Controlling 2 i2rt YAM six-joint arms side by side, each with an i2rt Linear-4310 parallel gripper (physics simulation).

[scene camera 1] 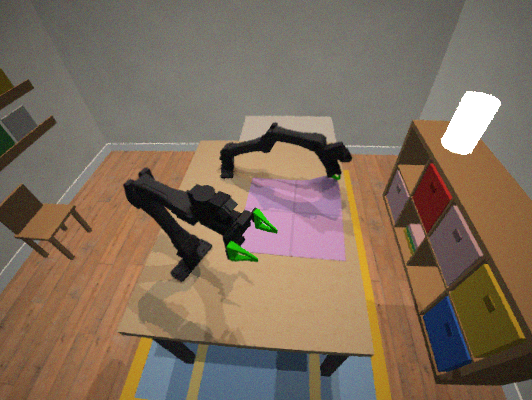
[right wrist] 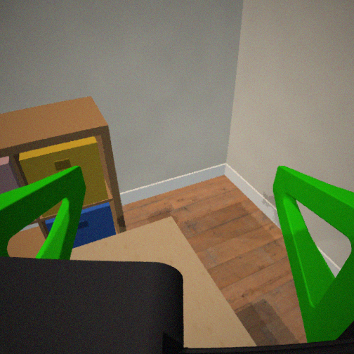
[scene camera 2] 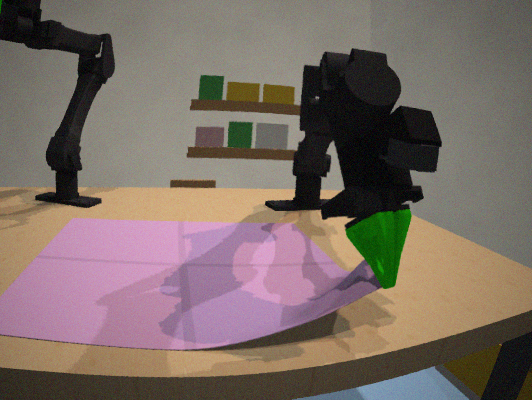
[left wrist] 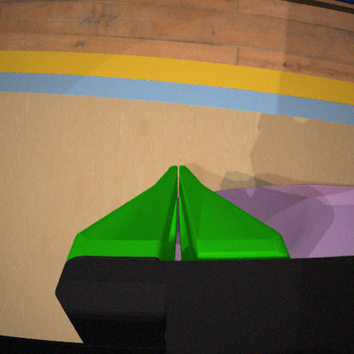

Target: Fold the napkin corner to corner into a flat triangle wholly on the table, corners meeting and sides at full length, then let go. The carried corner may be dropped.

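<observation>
A pink napkin [scene camera 1: 315,242] [scene camera 2: 125,240] [left wrist: 322,220] lies open on the table [scene camera 1: 300,310] [scene camera 2: 465,270], except for its far right corner in scene camera 1, which is raised. My left gripper [scene camera 1: 336,177] [scene camera 2: 388,285] [left wrist: 177,176] is shut on that corner, a little above the table; in scene camera 2 the cloth slopes up to the fingers. The pinched tip is hidden by the fingers. My right gripper [scene camera 1: 267,246] [right wrist: 178,176] is wide open and empty, raised near the napkin's near left corner in scene camera 1.
A shelf unit [scene camera 1: 480,200] [right wrist: 55,120] with coloured bins stands right of the table in scene camera 1, with a white cylinder [scene camera 1: 470,122] above it. A chair [scene camera 1: 50,220] stands at the left. Wall shelves [scene camera 2: 240,106] hang behind the arms in scene camera 2.
</observation>
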